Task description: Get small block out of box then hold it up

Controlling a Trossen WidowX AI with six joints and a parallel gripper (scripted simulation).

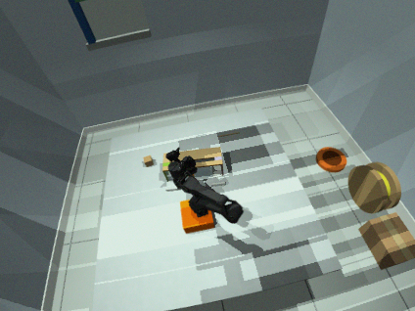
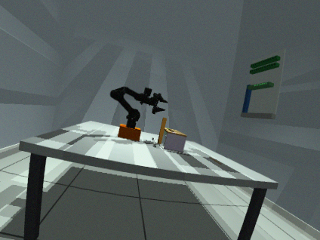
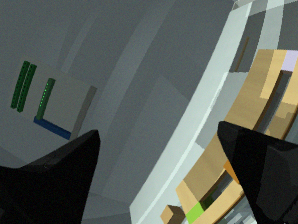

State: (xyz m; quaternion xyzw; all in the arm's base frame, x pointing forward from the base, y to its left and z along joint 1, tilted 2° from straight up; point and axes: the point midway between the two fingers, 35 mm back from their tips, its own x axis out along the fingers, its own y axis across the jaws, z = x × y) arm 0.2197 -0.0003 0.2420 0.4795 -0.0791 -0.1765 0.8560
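Now: gripper tip 230 mm above the green block, 70 mm short of it and 20 mm to the left of it. Also, from my gripper tip: tan block: 290 mm below, 280 mm ahead, 250 mm to the left; thin stick: 390 mm to the right, 310 mm below, 300 mm ahead; box: 250 mm below, 50 mm ahead, 30 mm to the right.
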